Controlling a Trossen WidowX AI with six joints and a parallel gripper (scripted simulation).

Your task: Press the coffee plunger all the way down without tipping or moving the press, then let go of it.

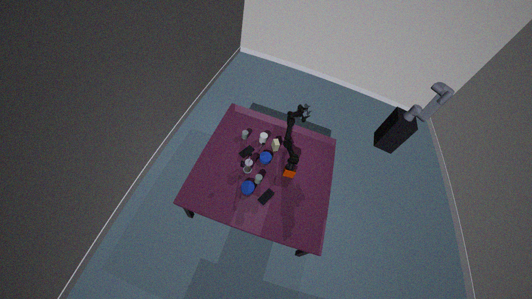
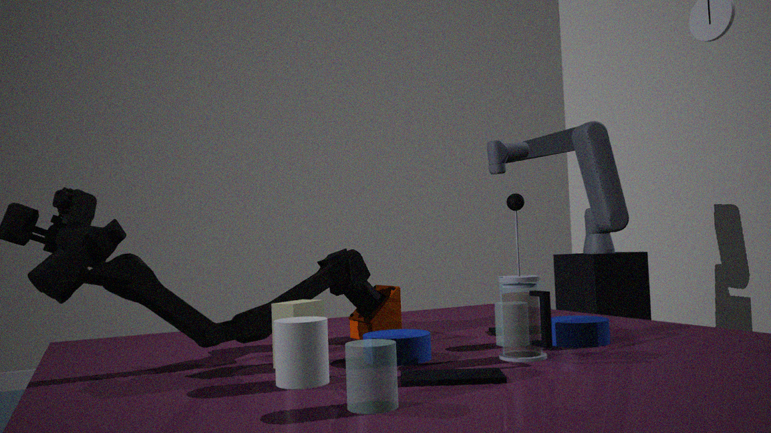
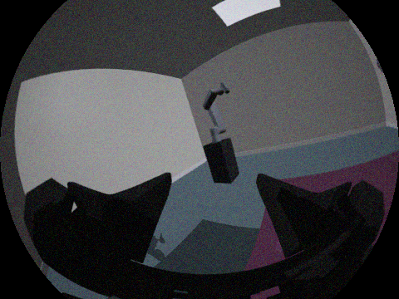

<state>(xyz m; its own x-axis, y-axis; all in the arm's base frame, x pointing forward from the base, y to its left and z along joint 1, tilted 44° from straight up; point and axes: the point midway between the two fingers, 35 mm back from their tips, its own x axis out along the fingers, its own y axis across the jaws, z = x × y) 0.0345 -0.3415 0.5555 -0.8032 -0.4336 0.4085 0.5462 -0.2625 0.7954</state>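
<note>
Right now my gripper tip is 80 cm to the right of the glass coffee press, 35 cm short of it and 12 cm above it. From my gripper tip the other things lie so: white cylinder (41 cm to the left, 33 cm ahead, 20 cm below); cream box (44 cm to the left, 19 cm below, 19 cm ahead).
</note>
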